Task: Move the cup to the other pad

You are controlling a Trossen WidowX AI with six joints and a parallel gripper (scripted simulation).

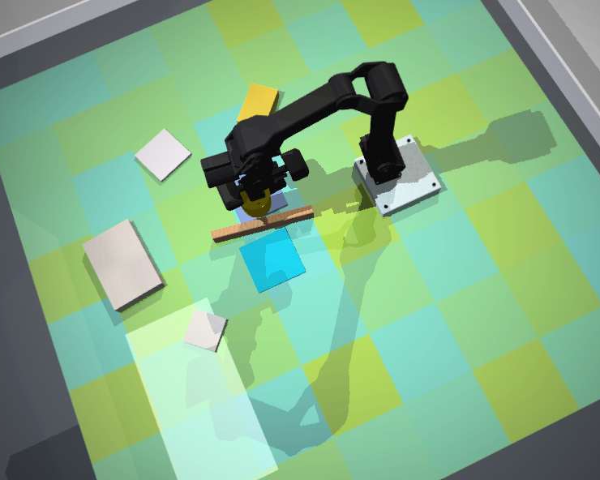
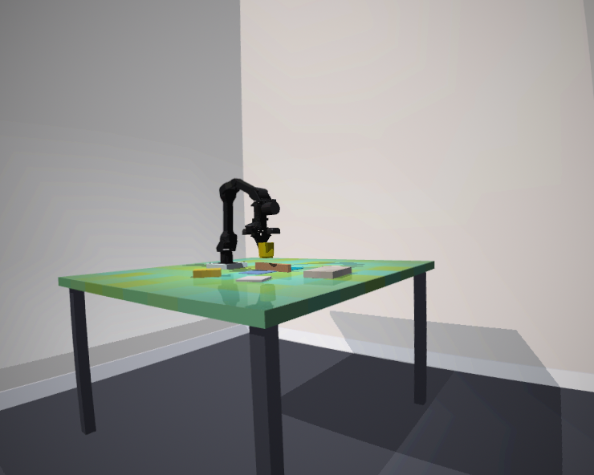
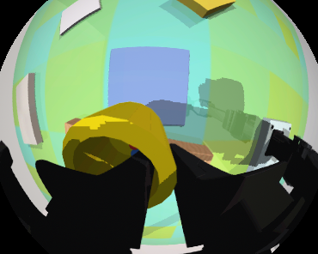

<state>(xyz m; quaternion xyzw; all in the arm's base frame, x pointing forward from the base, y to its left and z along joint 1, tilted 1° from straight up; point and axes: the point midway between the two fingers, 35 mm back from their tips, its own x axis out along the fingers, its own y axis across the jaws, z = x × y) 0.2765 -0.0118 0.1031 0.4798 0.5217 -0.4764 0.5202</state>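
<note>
The brown wooden bar lies 90 mm below my gripper tip, 30 mm to the left of it and 30 mm ahead of it. From my gripper tip the other things lie so: blue-violet pad (100 mm below, 50 mm to the right, 20 mm ahead); then yellow cup (20 mm ahead); then yellow block (260 mm to the right, 80 mm below, 50 mm behind).
</note>
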